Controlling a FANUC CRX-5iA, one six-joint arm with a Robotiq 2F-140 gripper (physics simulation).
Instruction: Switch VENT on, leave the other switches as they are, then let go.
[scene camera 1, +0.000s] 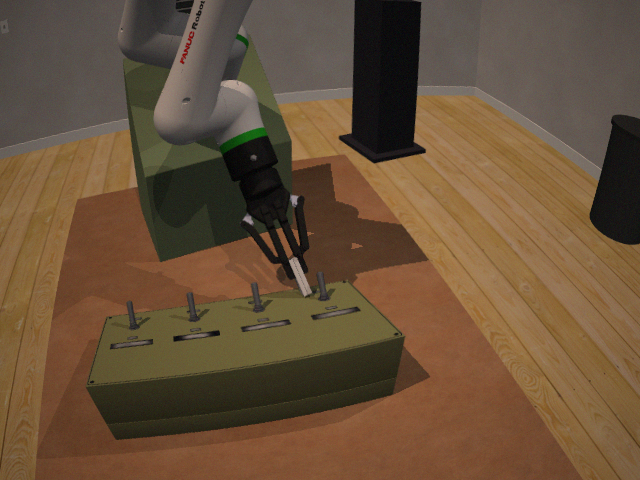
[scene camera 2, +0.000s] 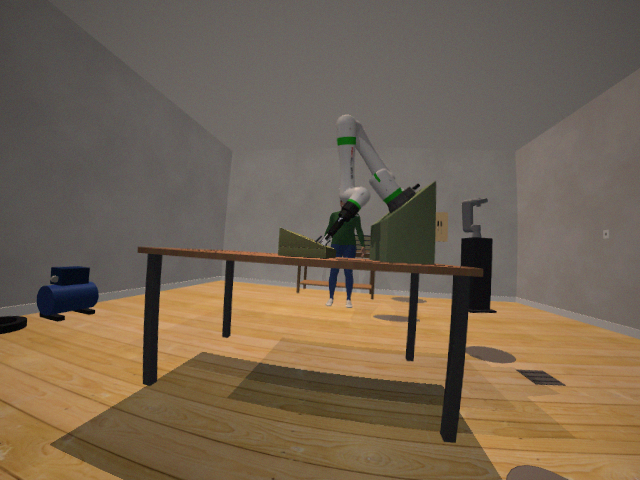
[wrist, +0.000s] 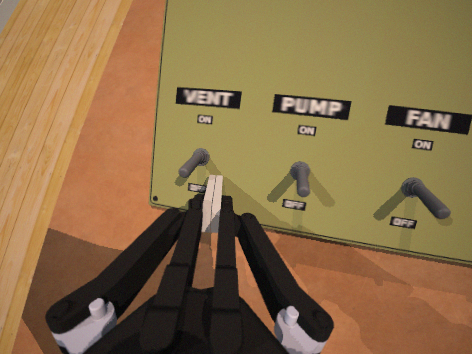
Observation:
I see my gripper (scene camera 1: 306, 293).
My gripper also shows in the wrist view (wrist: 215, 186).

